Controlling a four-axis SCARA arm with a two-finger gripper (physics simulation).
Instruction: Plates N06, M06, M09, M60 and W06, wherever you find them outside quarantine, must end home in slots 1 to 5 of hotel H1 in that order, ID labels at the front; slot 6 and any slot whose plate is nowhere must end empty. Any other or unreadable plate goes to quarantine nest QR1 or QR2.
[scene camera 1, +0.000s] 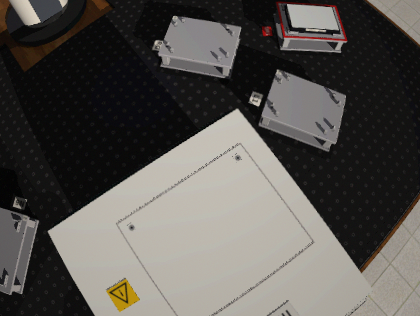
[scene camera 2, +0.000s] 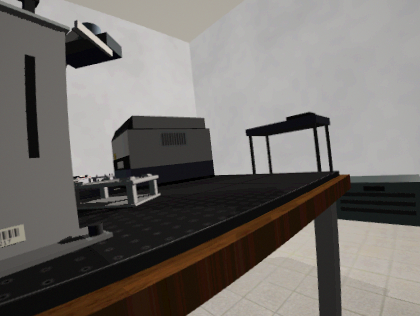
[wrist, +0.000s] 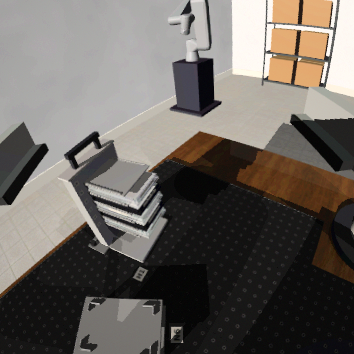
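Seen in the pictures: gripper, fingertip midpoint: (wrist: 162, 114); arm's base at its link origin: (scene camera 1: 47, 12).
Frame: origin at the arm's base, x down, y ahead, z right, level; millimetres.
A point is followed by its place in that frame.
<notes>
Hotel H1 (wrist: 82, 210) @[x -158, y 408, z 616 mm] (scene camera 2: 50, 150) @[x -112, y 391, z 633 mm] stands near the table edge; its tag lies before it in the wrist view. Several light plates (wrist: 132, 200) @[x -213, y 347, z 490 mm] lie stacked in its slots with dark gaps between some; their ID labels are unreadable and the slot numbers cannot be told. My gripper (wrist: 162, 114) @[x -440, y 413, z 313 mm] is open and empty, its fingers wide apart at both sides of the wrist view. It hangs high, partly hidden behind the hotel in scene camera 2. A red-rimmed quarantine nest (scene camera 1: 285, 42) @[x -38, y 564, z -375 mm] bears a white-topped plate (scene camera 1: 312, 17) @[x -77, y 569, z -462 mm], its label unreadable. Nest N6 (wrist: 120, 330) @[x -63, y 522, z 402 mm] (scene camera 1: 15, 250) @[x -63, y 558, z 373 mm] shows a bare top.
A bare grey nest (scene camera 1: 200, 45) @[x -63, y 458, z -202 mm] and a bare nest tagged L1 (scene camera 1: 305, 107) @[x -63, y 717, z -262 mm] stand near a large white housing (scene camera 1: 210, 215) @[x -264, y 774, z 53 mm]. A grey instrument (scene camera 2: 170, 145) @[x -155, y 786, z 244 mm] stands at the back of the table. A pedestal robot (wrist: 192, 82) and a box shelf (wrist: 265, 50) stand beyond the table.
</notes>
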